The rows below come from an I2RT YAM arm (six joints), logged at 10 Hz.
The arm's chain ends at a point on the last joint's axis. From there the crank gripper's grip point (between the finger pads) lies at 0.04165 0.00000 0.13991 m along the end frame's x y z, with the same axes.
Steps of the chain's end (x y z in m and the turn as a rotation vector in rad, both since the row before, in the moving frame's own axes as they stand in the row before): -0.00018 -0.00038 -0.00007 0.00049 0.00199 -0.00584; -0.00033 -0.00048 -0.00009 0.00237 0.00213 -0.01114; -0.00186 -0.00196 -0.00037 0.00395 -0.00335 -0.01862; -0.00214 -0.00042 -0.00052 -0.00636 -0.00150 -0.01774; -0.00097 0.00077 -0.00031 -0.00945 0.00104 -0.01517; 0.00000 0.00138 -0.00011 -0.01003 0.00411 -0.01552; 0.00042 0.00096 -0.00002 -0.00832 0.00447 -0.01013; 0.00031 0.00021 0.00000 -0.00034 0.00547 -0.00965; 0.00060 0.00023 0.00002 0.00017 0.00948 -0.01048; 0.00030 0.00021 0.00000 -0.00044 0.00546 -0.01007; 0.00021 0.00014 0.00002 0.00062 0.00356 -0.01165
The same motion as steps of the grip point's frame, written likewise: 0.00010 -0.00069 -0.00015 0.00049 0.00199 -0.00584; -0.00004 -0.00128 -0.00018 0.00237 0.00213 -0.01114; -0.00234 -0.00328 -0.00023 0.00395 -0.00335 -0.01862; -0.00235 -0.00027 -0.00046 -0.00636 -0.00150 -0.01774; -0.00082 0.00146 -0.00036 -0.00945 0.00104 -0.01517; 0.00058 0.00213 -0.00029 -0.01003 0.00411 -0.01552; 0.00105 0.00170 -0.00021 -0.00832 0.00447 -0.01013; 0.00107 -0.00015 -0.00023 -0.00034 0.00547 -0.00965; 0.00192 -0.00024 -0.00038 0.00017 0.00948 -0.01048; 0.00106 -0.00015 -0.00023 -0.00044 0.00546 -0.01007; 0.00070 -0.00043 -0.00013 0.00062 0.00356 -0.01165
